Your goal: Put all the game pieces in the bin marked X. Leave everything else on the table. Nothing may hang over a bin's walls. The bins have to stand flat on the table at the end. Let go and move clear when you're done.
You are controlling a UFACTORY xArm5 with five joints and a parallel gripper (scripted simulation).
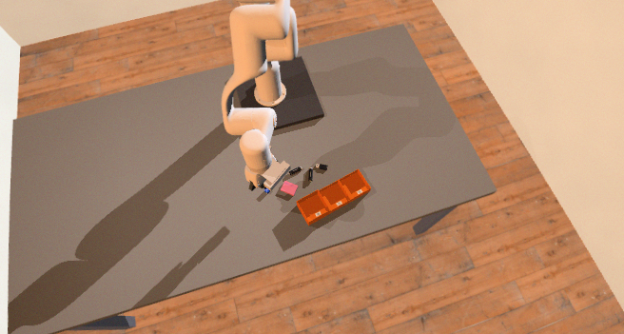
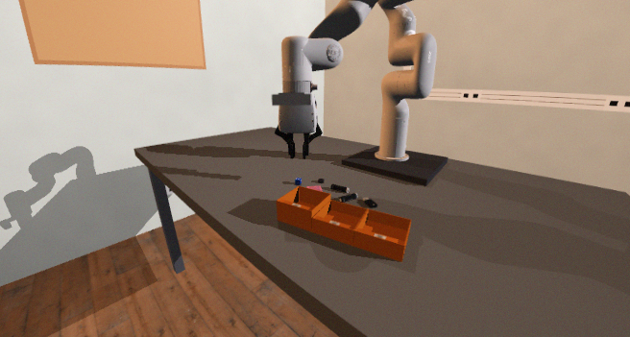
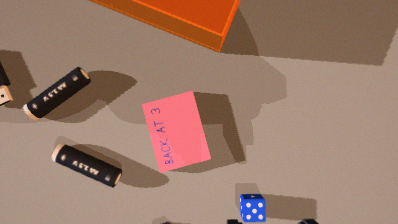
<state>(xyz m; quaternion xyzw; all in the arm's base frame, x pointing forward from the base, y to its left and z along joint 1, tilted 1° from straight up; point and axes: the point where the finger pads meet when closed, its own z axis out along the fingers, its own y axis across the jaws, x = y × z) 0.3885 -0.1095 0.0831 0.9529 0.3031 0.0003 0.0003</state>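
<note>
Right now the blue die is 90 mm below my hand. The rest, counted from my hand: small black round piece: 100 mm below, 50 mm behind, 40 mm to the left; flat pink piece: 100 mm below, 70 mm to the left, 20 mm ahead; black cylinder: 110 mm to the left, 90 mm below, 40 mm behind.
</note>
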